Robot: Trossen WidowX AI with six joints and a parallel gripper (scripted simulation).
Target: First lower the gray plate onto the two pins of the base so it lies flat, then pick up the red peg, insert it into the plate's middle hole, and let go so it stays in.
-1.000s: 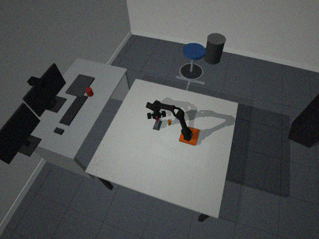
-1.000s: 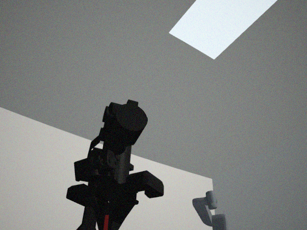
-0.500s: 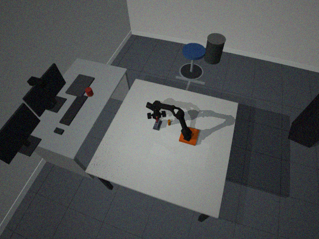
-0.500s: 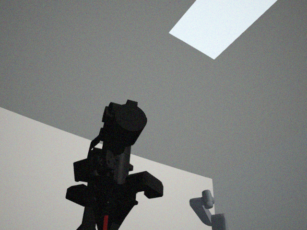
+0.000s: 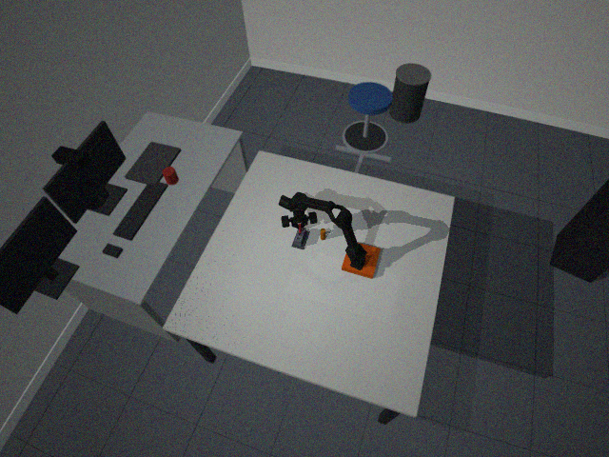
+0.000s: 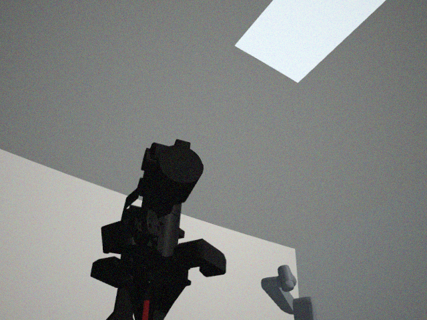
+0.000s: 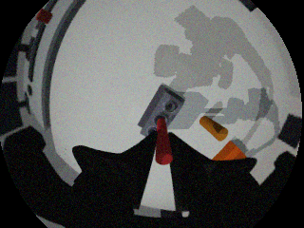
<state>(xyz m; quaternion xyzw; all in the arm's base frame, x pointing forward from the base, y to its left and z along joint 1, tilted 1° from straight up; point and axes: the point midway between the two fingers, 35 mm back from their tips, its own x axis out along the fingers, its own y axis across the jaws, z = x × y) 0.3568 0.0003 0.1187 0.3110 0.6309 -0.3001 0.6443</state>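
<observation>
My gripper tip is 70 mm above the gray plate. Round my gripper tip: base 110 mm below; then red peg right at my gripper tip.
</observation>
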